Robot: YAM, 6 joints.
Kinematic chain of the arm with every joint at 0, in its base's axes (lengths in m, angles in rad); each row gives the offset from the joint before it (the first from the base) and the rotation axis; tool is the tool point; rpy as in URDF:
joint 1: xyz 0 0 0.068 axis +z
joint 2: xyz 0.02 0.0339 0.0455 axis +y
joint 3: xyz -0.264 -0.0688 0 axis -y
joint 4: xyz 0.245 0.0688 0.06 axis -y
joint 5: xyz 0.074 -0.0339 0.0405 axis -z
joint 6: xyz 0.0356 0 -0.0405 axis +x
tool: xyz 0 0 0 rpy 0 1.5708 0
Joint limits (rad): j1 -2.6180..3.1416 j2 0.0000..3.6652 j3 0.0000..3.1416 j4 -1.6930..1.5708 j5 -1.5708..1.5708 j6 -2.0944..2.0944
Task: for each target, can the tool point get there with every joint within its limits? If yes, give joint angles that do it. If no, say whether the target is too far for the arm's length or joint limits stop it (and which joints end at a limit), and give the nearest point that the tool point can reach.
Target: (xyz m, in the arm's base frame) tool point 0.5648 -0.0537 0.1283
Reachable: yes | joints -0.1216 2.5795 2.1279 -0.3060 -0.4409 -0.5100
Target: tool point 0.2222 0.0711 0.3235
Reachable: yes | joints 0.2666 1.2404 1.2195 -1.0426 -0.2848 -0.3892
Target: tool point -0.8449 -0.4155 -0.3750
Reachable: no: too far | nearest point -0.4981 -0.2819 -0.1800 | short by 0.420 m
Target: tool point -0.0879 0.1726 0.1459
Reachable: yes | joints 2.2191 1.3209 0.4700 -0.3636 1.2849 -0.6266
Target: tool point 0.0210 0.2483 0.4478
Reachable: yes | joints 1.4294 1.1189 1.2113 0.0437 -0.4117 0.9224
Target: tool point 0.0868 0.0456 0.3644
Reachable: yes | joints 0.1248 0.6131 0.4697 1.2577 -1.3113 -1.0464
